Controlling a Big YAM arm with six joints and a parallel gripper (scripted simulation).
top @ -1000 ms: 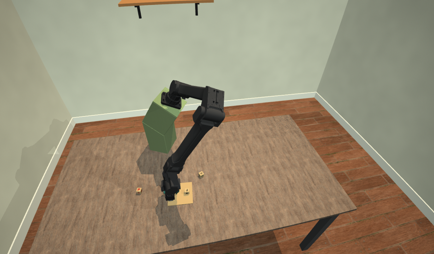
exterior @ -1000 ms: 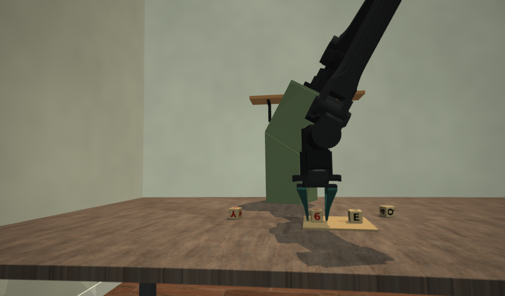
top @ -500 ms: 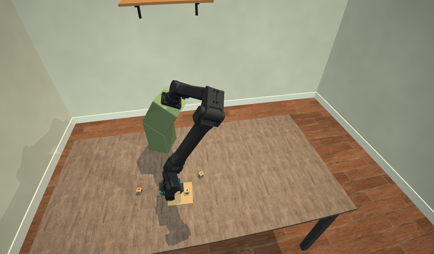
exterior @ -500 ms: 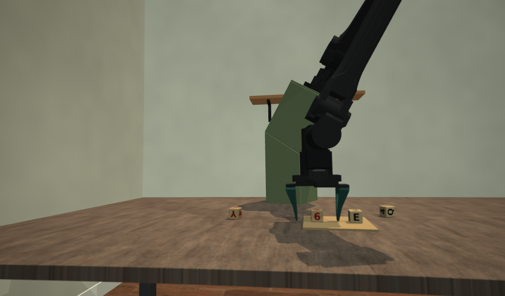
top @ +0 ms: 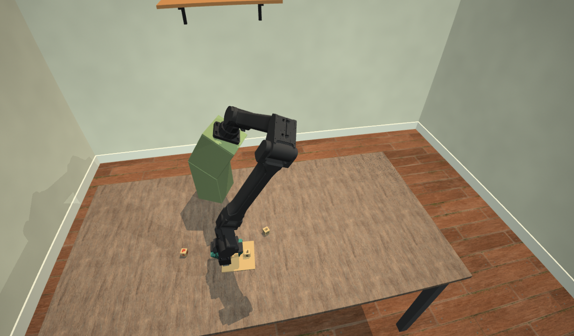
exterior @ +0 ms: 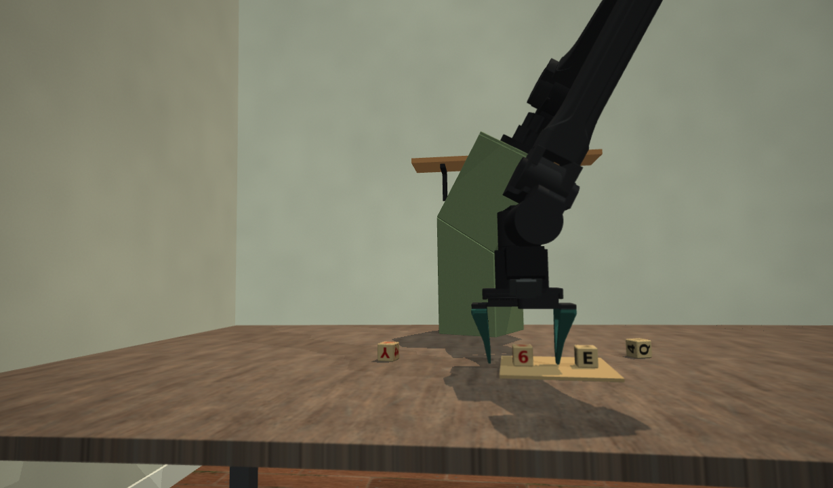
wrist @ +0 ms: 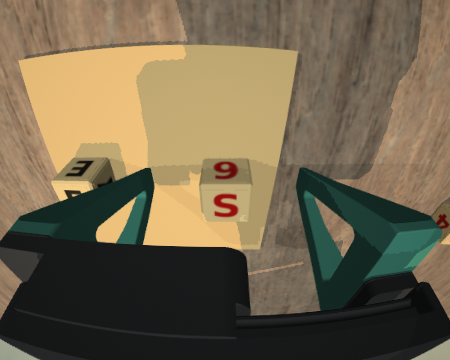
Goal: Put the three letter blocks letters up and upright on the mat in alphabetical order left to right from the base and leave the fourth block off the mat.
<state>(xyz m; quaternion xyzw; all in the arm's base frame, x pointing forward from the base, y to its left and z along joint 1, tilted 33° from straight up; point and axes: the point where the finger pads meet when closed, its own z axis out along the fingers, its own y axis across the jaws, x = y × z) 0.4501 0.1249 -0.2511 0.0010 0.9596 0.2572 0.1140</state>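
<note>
My gripper is now 40 mm to the right of the tan mat and 10 mm above it.
</note>
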